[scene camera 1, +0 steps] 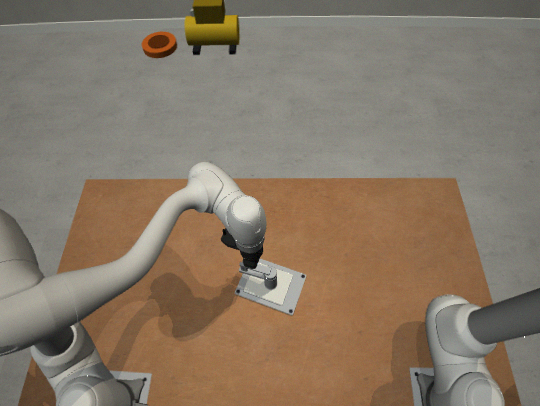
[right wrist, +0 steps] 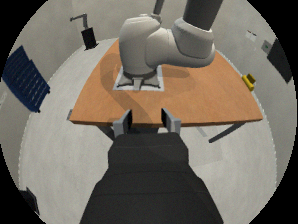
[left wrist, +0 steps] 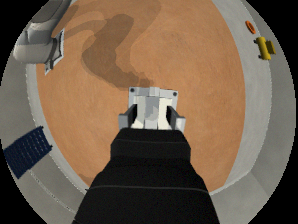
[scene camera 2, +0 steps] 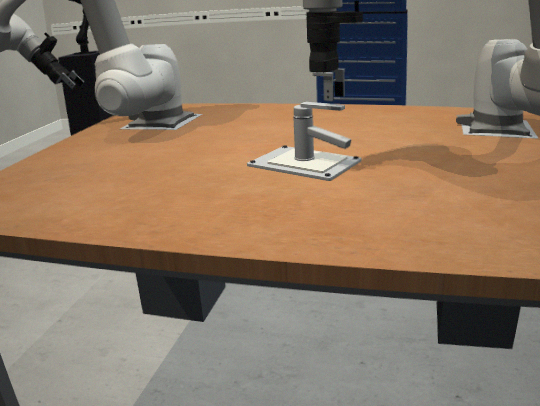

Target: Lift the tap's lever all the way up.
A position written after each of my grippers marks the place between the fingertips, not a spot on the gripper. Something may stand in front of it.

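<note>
My left gripper [scene camera 2: 334,98] is visible to me, and in the left wrist view I see the same left gripper [left wrist: 151,110]. I also see my right gripper [scene camera 2: 78,85], and the right wrist view shows me that right gripper too [right wrist: 146,114]. A grey tap [left wrist: 140,100] is there as well.
</note>
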